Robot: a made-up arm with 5 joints.
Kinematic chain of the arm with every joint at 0, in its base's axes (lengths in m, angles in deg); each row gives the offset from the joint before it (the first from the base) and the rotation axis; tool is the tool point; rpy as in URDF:
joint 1: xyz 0.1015 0 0.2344 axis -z
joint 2: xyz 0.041 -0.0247 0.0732 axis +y
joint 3: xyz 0.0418 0 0.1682 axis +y
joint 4: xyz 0.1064 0 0.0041 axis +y
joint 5: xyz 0.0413 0.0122 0 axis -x
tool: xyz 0 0 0 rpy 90 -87.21 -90
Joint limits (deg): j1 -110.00..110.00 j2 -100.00..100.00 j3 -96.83..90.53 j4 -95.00..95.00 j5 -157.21..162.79
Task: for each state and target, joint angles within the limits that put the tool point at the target. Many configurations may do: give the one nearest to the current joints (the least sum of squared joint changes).
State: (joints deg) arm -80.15 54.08 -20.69 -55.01 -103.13
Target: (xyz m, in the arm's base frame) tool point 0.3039 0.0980 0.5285
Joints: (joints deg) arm -29.02 10.28 -20.21 -68.48 -103.13
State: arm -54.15 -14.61 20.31 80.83 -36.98
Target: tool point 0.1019 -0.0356 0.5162
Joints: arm -70.09 -66.10 -10.18 79.20 -36.98
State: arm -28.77 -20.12 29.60 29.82 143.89
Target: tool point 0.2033 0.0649 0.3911
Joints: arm -38.46 -24.52 54.08 37.20 143.89
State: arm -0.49 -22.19 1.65 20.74 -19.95
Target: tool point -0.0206 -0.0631 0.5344
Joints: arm -22.11 -75.60 -26.45 13.26 -19.95
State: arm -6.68 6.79 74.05 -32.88 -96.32
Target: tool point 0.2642 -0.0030 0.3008
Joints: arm -3.35 24.15 70.46 -31.61 -96.32
